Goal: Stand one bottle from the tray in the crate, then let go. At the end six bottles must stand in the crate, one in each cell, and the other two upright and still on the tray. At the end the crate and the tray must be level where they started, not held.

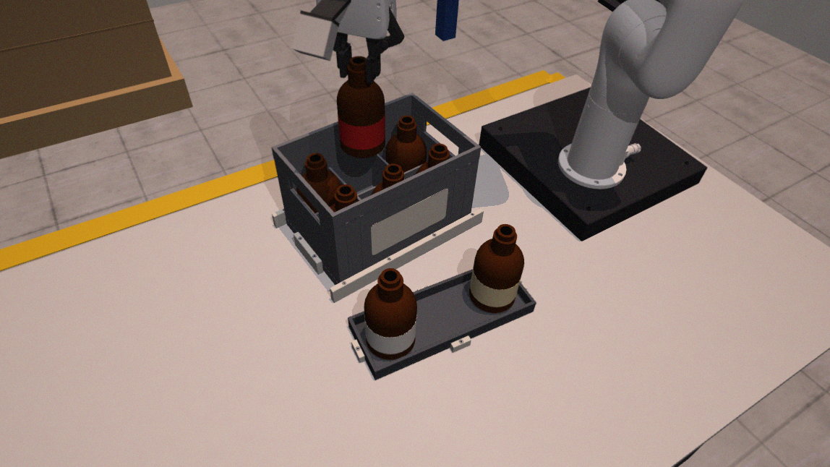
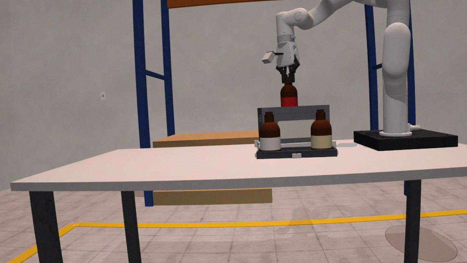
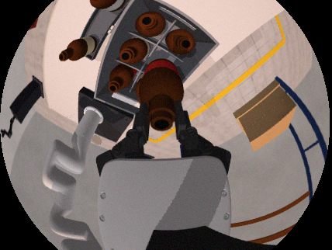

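Now: hand 21 cm above the dark grey crate, 4 cm to the right of it and 1 cm past it. From my hand the other things lie so: dark tray 29 cm below, 27 cm to the left, 2 cm behind.
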